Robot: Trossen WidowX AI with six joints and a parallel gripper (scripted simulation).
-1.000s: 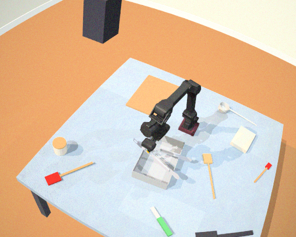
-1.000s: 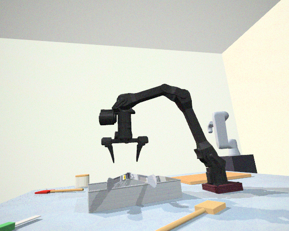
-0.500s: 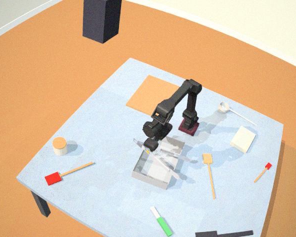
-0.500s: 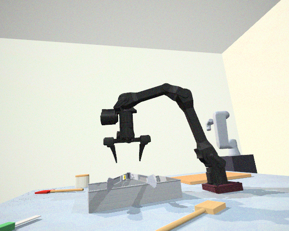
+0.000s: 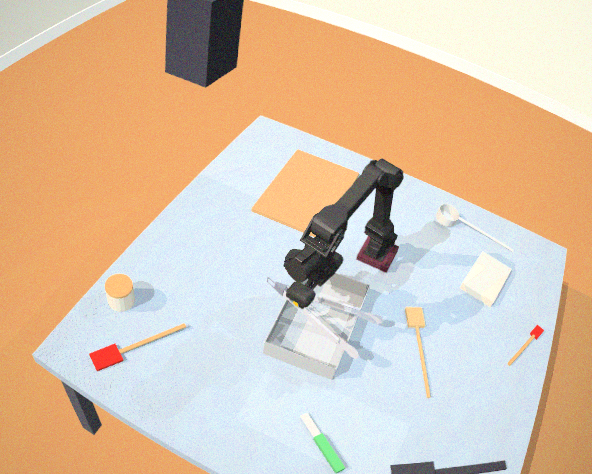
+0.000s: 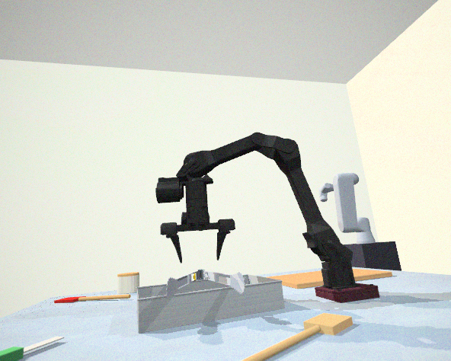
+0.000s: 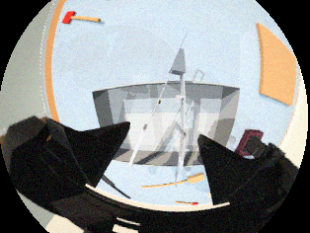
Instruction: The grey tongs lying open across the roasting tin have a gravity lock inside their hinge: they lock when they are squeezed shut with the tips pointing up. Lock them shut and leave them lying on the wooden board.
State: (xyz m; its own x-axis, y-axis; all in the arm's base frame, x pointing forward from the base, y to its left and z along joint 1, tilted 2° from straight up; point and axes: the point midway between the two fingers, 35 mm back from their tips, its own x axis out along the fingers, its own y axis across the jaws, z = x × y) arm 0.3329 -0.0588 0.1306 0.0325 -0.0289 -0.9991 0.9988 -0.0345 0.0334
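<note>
Right now the grey roasting tin is 8 cm below my gripper tip, 3 cm to the left of it and 1 cm behind it. From my gripper tip the other things lie so: red-headed spatula: 36 cm ahead, 33 cm to the right, 10 cm below; green-handled tool: 30 cm ahead, 21 cm to the left, 10 cm below; wood-lidded jar: 45 cm to the right, 25 cm ahead, 7 cm below.
</note>
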